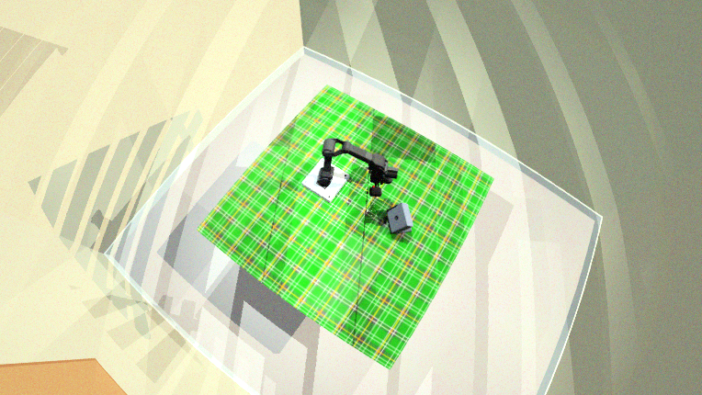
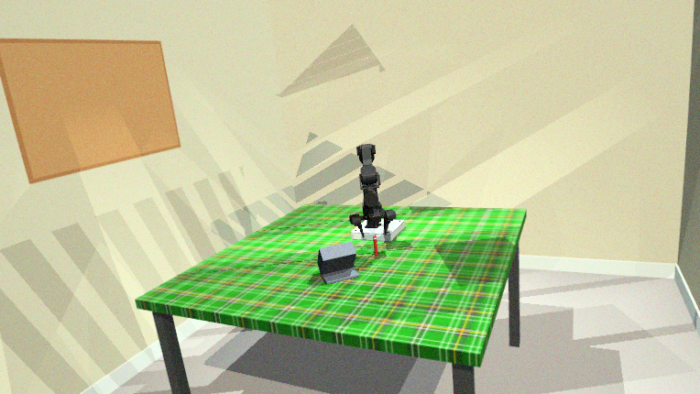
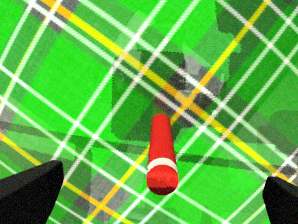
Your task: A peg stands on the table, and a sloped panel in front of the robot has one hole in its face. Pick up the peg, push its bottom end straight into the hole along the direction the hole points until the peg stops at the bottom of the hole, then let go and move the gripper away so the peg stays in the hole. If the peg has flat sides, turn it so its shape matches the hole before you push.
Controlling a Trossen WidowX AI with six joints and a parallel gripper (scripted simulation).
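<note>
Now: the red peg 20 mm below my gripper tip. Also, from my gripper tip: grey sloped panel (210 mm ahead, 70 mm to the right, 10 mm below).
</note>
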